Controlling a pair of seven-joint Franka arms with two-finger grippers.
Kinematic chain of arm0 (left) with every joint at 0, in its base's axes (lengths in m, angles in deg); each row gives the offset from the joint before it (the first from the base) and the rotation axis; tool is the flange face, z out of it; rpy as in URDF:
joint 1: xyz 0 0 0.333 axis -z
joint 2: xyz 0 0 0 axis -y
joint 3: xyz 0 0 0.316 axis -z
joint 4: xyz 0.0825 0 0 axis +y
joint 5: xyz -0.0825 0 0.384 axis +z
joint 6: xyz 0 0 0 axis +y
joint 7: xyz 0.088 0 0 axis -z
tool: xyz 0 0 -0.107 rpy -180 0 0
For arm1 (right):
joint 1: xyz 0 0 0.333 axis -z
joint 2: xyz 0 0 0 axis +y
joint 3: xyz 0 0 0.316 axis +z
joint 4: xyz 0.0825 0 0 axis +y
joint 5: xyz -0.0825 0 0.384 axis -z
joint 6: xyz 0 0 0 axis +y
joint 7: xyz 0.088 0 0 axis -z
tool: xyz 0 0 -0.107 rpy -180 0 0
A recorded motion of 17 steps. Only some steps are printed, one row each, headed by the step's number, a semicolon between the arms.
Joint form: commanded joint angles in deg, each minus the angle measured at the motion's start. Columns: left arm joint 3, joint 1, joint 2, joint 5, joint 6, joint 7, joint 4; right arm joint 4, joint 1, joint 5, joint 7, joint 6, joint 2, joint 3.
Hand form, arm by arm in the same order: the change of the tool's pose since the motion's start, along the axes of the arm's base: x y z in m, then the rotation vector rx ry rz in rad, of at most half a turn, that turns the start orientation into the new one. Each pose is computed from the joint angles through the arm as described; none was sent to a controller.
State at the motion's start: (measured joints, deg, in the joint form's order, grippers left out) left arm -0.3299 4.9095 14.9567 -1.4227 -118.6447 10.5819 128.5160; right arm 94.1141 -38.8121 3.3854 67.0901 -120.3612 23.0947 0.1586
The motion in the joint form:
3: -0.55 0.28 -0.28 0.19 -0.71 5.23 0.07; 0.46 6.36 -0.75 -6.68 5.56 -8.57 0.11
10: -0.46 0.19 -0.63 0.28 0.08 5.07 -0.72; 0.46 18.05 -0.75 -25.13 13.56 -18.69 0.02
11: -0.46 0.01 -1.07 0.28 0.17 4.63 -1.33; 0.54 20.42 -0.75 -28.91 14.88 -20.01 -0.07
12: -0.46 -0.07 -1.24 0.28 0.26 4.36 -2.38; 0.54 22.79 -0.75 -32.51 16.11 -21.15 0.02
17: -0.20 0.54 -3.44 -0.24 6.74 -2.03 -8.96; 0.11 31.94 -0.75 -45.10 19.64 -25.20 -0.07
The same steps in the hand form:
3: 0.0019 0.0025 -0.0017 0.0085 -0.0090 -0.0875; 0.0211 -0.0735 0.0857 0.0238 -0.0312 -0.0027
10: 0.0039 0.0024 0.0006 0.0102 -0.0029 -0.0856; 0.0370 -0.2096 0.1822 0.0000 -0.0688 0.1059
11: 0.0069 0.0037 0.0019 0.0096 -0.0041 -0.0748; 0.0382 -0.2365 0.1929 -0.0093 -0.0674 0.1276
12: 0.0104 0.0042 0.0091 0.0087 -0.0177 -0.0686; 0.0384 -0.2611 0.2024 -0.0179 -0.0653 0.1493
17: 0.0228 -0.0054 0.0349 -0.0063 0.0228 0.0279; 0.0320 -0.3569 0.2403 -0.0465 -0.0765 0.2034

